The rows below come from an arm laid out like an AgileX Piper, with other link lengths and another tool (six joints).
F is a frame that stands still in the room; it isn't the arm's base.
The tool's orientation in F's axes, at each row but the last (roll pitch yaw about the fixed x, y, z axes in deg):
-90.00, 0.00, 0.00
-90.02, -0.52, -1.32
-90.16, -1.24, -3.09
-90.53, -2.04, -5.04
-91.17, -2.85, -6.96
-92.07, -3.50, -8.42
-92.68, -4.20, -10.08
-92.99, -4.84, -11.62
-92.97, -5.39, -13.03
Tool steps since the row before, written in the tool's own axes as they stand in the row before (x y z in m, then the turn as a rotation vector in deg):
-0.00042, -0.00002, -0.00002, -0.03, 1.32, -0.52
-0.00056, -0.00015, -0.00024, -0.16, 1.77, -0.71
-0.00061, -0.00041, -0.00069, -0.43, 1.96, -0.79
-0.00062, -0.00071, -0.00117, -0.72, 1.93, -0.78
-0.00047, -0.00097, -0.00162, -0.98, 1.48, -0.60
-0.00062, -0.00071, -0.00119, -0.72, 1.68, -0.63
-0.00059, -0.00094, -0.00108, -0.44, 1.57, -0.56
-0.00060, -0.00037, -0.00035, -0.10, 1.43, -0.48
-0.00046, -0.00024, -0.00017, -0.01, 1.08, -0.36
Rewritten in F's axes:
-0.00042, -0.00002, 0.00002, -0.03, -0.52, -1.32
-0.00057, -0.00023, 0.00014, -0.16, -0.71, -1.77
-0.00066, -0.00065, 0.00040, -0.43, -0.77, -1.97
-0.00074, -0.00110, 0.00070, -0.72, -0.74, -1.95
-0.00071, -0.00153, 0.00098, -0.98, -0.52, -1.51
-0.00083, -0.00105, 0.00071, -0.71, -0.59, -1.70
-0.00083, -0.00090, 0.00094, -0.43, -0.57, -1.57
-0.00068, -0.00020, 0.00034, -0.09, -0.55, -1.41
-0.00050, -0.00004, 0.00020, -0.01, -0.42, -1.06

